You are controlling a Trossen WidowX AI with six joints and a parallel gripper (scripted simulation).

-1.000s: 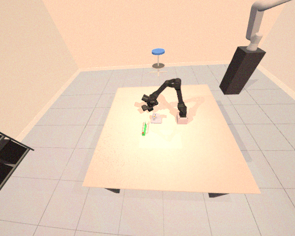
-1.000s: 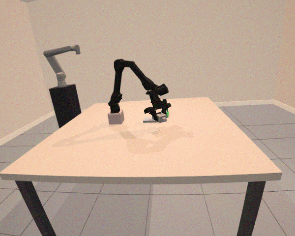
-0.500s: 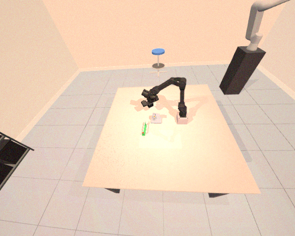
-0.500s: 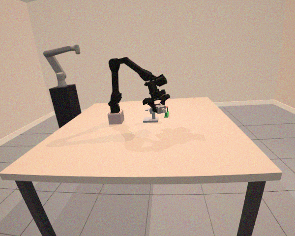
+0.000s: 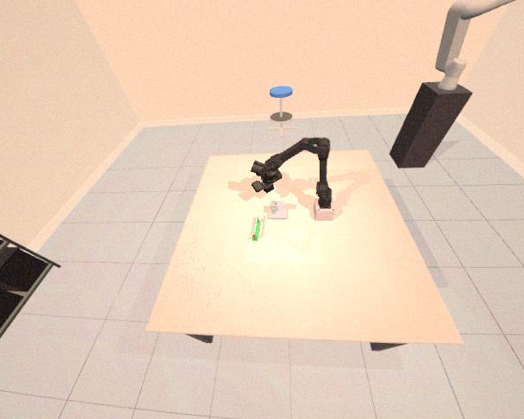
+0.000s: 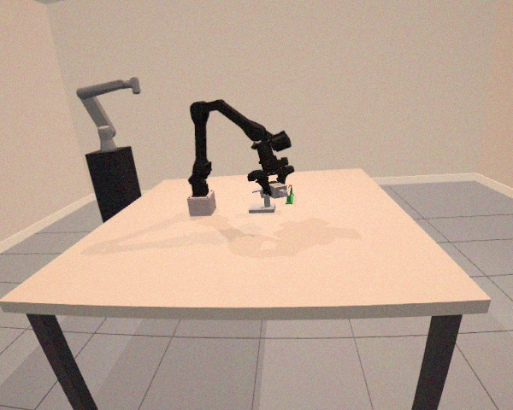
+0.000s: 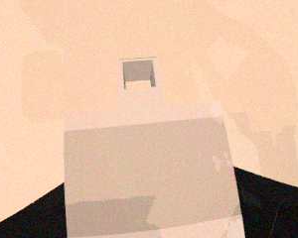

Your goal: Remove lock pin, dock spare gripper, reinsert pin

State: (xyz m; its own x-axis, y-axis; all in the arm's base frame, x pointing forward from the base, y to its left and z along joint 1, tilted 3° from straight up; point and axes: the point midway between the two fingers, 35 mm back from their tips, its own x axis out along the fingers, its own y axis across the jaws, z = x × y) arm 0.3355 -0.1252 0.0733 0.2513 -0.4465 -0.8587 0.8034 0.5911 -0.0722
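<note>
My gripper tip is now 20 mm below the spare gripper. From my gripper tip the other things lie so: mount 140 mm to the left, 70 mm behind, 60 mm below; green cradle 260 mm to the left, 90 mm below, 50 mm ahead.
</note>
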